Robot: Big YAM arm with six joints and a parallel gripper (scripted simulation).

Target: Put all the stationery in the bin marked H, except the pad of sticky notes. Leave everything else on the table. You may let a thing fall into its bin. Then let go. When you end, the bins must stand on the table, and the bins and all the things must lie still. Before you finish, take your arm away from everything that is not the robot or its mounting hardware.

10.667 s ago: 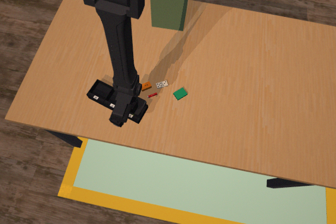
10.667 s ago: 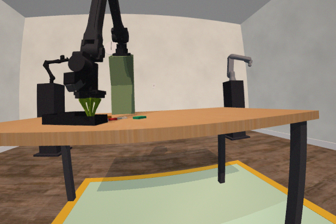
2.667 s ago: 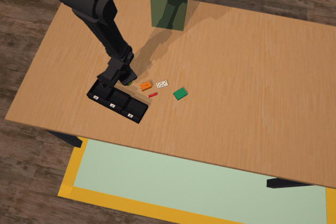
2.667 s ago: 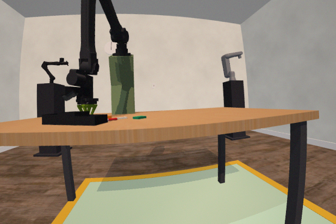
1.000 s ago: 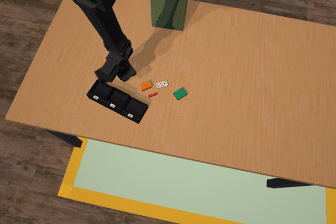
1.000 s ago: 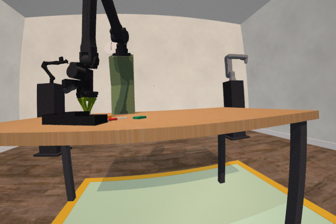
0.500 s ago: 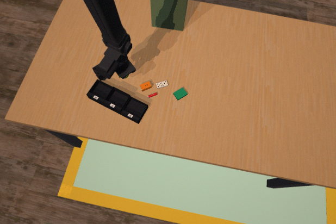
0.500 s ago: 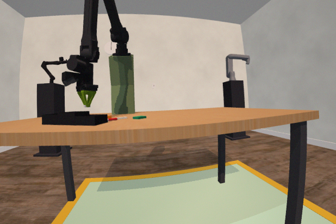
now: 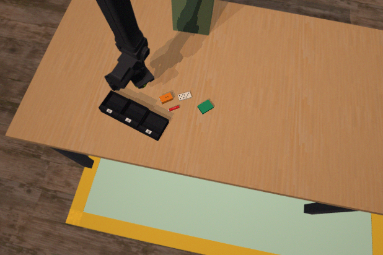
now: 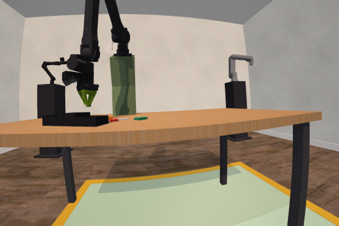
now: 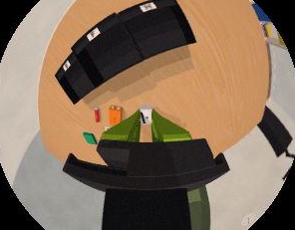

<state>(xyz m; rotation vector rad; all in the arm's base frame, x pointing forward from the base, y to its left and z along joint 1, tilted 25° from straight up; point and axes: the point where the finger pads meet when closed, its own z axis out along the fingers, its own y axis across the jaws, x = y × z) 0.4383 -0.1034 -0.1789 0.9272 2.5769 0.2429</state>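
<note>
My gripper is now 1 cm short of the orange block, 8 cm to the right of it and 7 cm above it. From my hand the other things lie so: green pad: 25 cm to the left, 7 cm below; white domino: 3 cm behind, 16 cm to the left, 7 cm below; red stick: 4 cm ahead, 13 cm to the left, 7 cm below.
</note>
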